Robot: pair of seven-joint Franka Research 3 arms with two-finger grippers.
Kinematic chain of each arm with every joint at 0, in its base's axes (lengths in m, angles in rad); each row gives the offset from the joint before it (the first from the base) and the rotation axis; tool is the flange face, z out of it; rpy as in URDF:
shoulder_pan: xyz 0 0 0.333 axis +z
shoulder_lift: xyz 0 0 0 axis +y
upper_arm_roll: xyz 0 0 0.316 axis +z
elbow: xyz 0.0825 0 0 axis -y
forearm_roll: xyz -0.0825 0 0.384 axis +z
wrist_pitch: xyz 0 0 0 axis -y
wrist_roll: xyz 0.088 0 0 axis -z
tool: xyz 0 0 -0.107 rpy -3.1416 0 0
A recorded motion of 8 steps. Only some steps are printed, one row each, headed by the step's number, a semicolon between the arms.
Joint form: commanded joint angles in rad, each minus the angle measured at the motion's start. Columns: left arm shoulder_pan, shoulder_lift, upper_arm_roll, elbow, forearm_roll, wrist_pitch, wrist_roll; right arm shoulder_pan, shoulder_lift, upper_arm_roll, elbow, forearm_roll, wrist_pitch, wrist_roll.
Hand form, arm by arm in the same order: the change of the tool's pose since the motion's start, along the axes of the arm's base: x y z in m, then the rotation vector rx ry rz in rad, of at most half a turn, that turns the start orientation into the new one. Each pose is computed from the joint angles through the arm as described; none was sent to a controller.
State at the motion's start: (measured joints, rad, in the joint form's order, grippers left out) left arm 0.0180 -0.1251 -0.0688 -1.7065 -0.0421 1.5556 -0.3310; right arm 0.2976 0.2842 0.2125 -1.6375 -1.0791 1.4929 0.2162
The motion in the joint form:
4: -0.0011 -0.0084 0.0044 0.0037 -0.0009 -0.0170 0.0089; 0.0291 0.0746 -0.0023 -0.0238 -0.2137 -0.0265 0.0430
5: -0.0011 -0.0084 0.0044 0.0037 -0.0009 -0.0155 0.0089; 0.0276 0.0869 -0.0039 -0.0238 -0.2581 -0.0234 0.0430
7: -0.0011 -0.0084 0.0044 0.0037 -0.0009 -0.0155 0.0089; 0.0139 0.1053 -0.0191 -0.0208 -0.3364 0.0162 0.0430
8: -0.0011 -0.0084 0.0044 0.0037 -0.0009 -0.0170 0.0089; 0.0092 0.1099 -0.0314 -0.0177 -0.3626 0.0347 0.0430
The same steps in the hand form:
4: -0.0041 0.0017 0.0046 -0.0009 0.0046 -0.0062; 0.0113 0.0099 -0.0368 -0.2077 -0.0437 0.0721
5: -0.0040 0.0017 0.0047 -0.0010 0.0031 -0.0062; 0.0160 0.0086 -0.0404 -0.2445 -0.0543 0.0907
7: -0.0040 0.0017 0.0047 -0.0010 0.0031 -0.0062; 0.0304 -0.0024 -0.0445 -0.2941 -0.0806 0.1300
8: -0.0041 0.0017 0.0046 -0.0009 0.0046 -0.0062; 0.0367 -0.0094 -0.0442 -0.3100 -0.0921 0.1406

